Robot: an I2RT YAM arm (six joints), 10 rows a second.
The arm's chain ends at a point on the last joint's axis. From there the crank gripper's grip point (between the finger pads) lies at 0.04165 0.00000 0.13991 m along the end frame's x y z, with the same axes.
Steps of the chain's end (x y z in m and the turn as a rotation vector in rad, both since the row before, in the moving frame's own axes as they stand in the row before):
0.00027, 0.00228, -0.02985, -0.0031, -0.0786, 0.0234
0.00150, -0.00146, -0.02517, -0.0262, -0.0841, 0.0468
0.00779, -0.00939, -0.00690, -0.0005, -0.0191, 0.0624
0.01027, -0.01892, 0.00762, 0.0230, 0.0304, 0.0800
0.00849, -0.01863, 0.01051, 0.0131, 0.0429, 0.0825
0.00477, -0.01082, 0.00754, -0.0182, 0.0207, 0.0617
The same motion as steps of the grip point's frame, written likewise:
-0.01086, 0.00356, -0.02701, -0.0031, -0.0786, 0.0234
-0.01053, 0.00392, -0.02224, -0.0262, -0.0841, 0.0468
0.00503, -0.00681, -0.00613, -0.0005, -0.0191, 0.0624
0.01449, -0.01862, 0.00629, 0.0230, 0.0304, 0.0800
0.01438, -0.01677, 0.00861, 0.0131, 0.0429, 0.0825
0.00750, -0.00563, 0.00660, -0.0182, 0.0207, 0.0617

